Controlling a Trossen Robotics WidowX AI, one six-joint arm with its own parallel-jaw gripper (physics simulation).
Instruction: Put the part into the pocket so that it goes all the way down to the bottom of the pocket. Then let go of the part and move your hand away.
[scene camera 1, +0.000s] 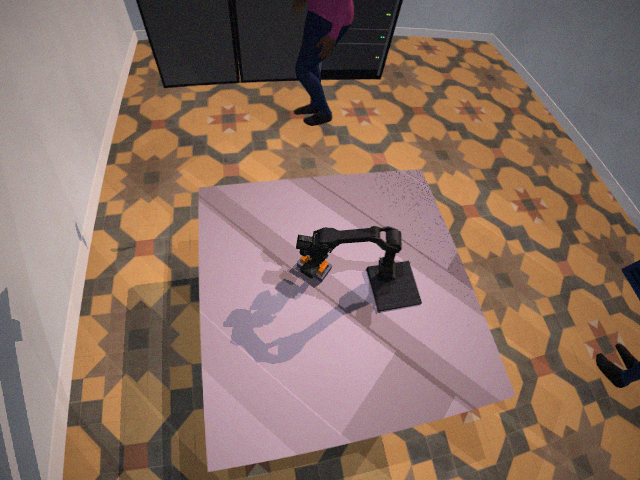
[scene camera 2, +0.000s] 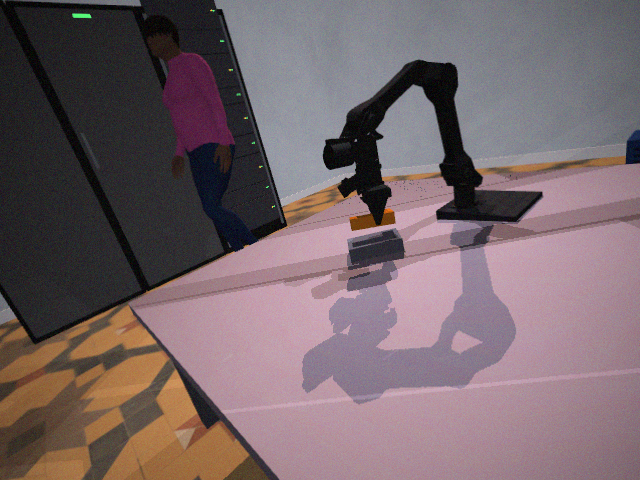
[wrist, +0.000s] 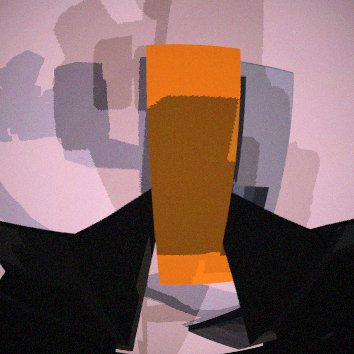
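Seen in the pictures: gripper, fingertip midpoint: (scene camera 1: 314, 267) (scene camera 2: 377, 223) (wrist: 186, 195); arm's base at its link origin: (scene camera 1: 384, 275) (scene camera 2: 464, 204).
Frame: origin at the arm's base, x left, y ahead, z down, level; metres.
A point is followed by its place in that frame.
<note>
The orange part (scene camera 1: 324, 267) {x -0.100, y 0.276, z -0.085 m} (scene camera 2: 361, 222) {x -0.148, y 0.347, z -0.080 m} (wrist: 195, 75) {x -0.170, y 0.343, z -0.092 m} is a long bar, held roughly level. My gripper (scene camera 1: 315, 266) {x -0.124, y 0.312, z -0.062 m} (scene camera 2: 378, 219) {x -0.124, y 0.312, z -0.062 m} (wrist: 186, 195) {x -0.124, y 0.312, z -0.062 m} is shut on it near its middle, with black fingers on both long sides. The grey block with the pocket (scene camera 1: 319, 279) {x -0.086, y 0.296, z 0.004 m} (scene camera 2: 377, 253) {x -0.132, y 0.328, z 0.014 m} (wrist: 267, 110) {x -0.199, y 0.293, z -0.012 m} sits on the table below. In scene camera 2, a small gap shows between the part and the block's top. In the wrist view the part hides most of the pocket, lies roughly parallel to the block, and more of the block shows on its right than on its left.
The pink table top (scene camera 1: 248, 413) {x 0.340, y 0.757, z 0.024 m} (scene camera 2: 516, 413) {x 0.221, y 0.687, z 0.024 m} carries the arm's black base plate (scene camera 1: 400, 299) {x 0.132, y -0.024, z 0.008 m} (scene camera 2: 496, 206) {x 0.088, y 0.017, z 0.006 m}, to the right of the block. Arm shadows fall across the table. A person in a pink top (scene camera 1: 310, 62) (scene camera 2: 196, 103) stands beyond the table near dark cabinets (scene camera 1: 186, 41) (scene camera 2: 87, 103).
</note>
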